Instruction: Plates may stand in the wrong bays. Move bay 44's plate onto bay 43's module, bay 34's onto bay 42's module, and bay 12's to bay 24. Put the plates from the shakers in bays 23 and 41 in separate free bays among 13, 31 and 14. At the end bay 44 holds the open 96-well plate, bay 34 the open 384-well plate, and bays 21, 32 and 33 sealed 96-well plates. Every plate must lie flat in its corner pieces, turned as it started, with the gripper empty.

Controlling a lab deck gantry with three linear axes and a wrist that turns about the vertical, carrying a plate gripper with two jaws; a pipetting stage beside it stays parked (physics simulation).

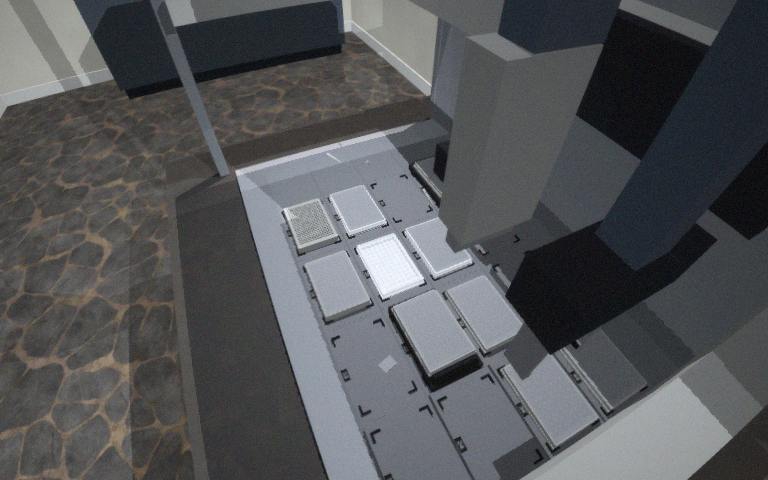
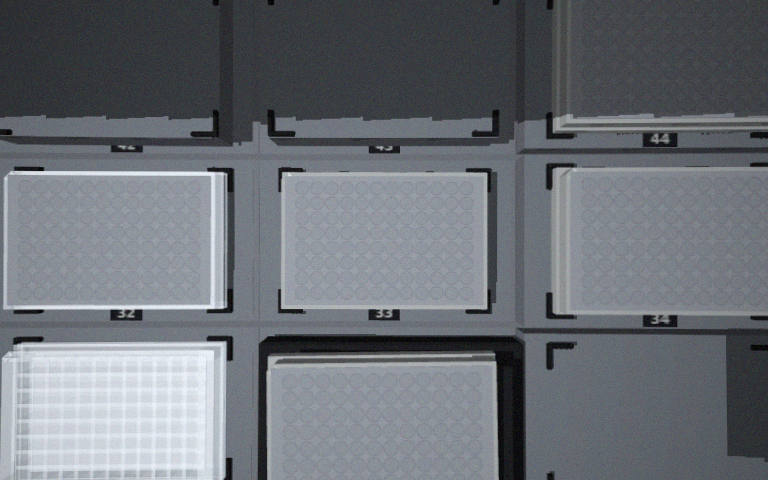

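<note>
My gripper (image 1: 548,362) hangs over the rear right rows; one jaw shows, stands well out with no plate, and the body mostly hides the other. Sealed 96-well plates lie in bays 44 (image 2: 673,62), 34 (image 1: 560,401) (image 2: 673,243), 33 (image 1: 487,314) (image 2: 384,240) and 32 (image 1: 433,243) (image 2: 116,240). The modules at 42 (image 2: 107,56) and 43 (image 2: 385,56) are bare. A sealed plate (image 1: 436,331) (image 2: 385,424) sits on shaker 23 (image 2: 511,407). Bay 12's plate (image 1: 336,283) and bay 21's plate (image 1: 357,209) lie flat. The open 384-well plate (image 1: 314,223) is in bay 11.
A bright gridded plate (image 1: 389,264) (image 2: 116,413) stands in bay 22. Bays 13 (image 1: 365,390), 14 (image 1: 410,447), 24 (image 1: 481,413) (image 2: 640,401) and 31 (image 1: 399,195) hold no plate. The pale column (image 1: 498,147) partly hides shaker 41 (image 1: 424,178).
</note>
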